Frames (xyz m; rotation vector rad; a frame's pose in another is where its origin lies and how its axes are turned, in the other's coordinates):
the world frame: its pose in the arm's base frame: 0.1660 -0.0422 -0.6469 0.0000 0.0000 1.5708
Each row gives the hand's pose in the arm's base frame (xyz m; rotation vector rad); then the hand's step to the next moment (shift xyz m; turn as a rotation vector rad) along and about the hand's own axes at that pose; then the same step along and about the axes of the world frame.
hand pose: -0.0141 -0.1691 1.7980 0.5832 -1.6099 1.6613
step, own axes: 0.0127 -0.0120 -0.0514 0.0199 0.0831 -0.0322
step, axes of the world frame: 0.0521 -0.0099 0.0117 0.0403 0.0704 -0.0420
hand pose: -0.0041 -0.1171 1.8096 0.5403 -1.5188 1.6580
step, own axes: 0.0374 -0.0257 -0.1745 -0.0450 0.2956 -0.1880
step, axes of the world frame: 0.1767 -0.0339 0.0120 0.1825 0.1677 -0.2517
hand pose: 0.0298 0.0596 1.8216 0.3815 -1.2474 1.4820
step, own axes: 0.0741 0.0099 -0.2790 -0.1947 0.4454 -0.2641
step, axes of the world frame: 0.2740 -0.0720 -0.0561 0.1928 0.2168 -0.4710
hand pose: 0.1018 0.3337 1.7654 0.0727 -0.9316 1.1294
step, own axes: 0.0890 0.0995 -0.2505 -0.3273 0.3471 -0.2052
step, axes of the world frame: 0.2343 -0.0802 -0.1388 0.0204 0.1881 -0.4837
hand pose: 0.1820 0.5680 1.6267 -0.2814 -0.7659 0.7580
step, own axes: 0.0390 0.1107 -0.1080 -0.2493 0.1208 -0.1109
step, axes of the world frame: 0.1095 -0.0388 -0.1093 -0.0874 0.1019 -0.2665
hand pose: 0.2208 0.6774 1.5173 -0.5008 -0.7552 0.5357
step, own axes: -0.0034 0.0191 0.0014 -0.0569 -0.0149 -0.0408
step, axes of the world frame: 0.0127 0.0083 -0.0122 -0.0556 0.0002 -0.0451
